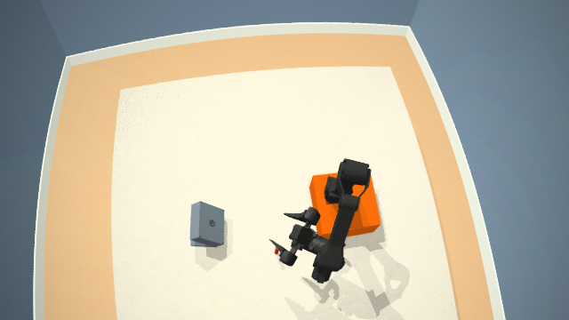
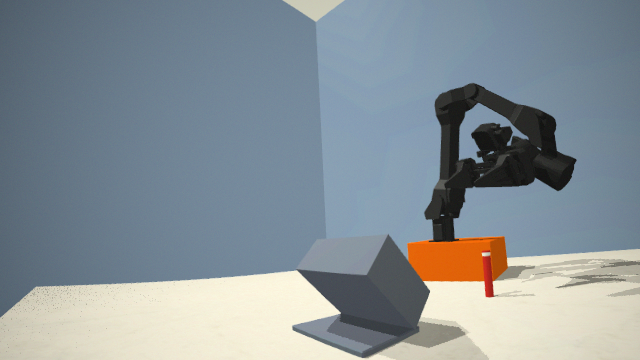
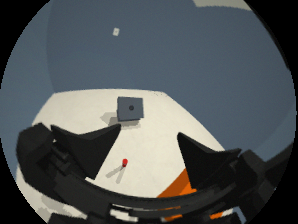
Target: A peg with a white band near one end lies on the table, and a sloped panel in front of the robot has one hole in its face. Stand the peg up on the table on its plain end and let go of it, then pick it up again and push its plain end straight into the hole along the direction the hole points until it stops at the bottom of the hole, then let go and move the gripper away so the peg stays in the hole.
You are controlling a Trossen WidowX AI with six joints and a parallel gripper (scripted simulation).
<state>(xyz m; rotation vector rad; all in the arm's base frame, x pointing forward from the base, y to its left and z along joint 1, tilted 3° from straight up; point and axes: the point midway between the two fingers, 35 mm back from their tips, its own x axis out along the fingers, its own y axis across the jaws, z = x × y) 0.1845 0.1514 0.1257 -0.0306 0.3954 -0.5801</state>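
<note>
My gripper tip is now 10 mm past the red peg, 30 mm to the right of it and 140 mm above it. Round my gripper tip: grey sloped panel (230 mm ahead, 60 mm to the right, 140 mm below); then grey foot plate (250 mm ahead, 60 mm to the right, 200 mm below).
</note>
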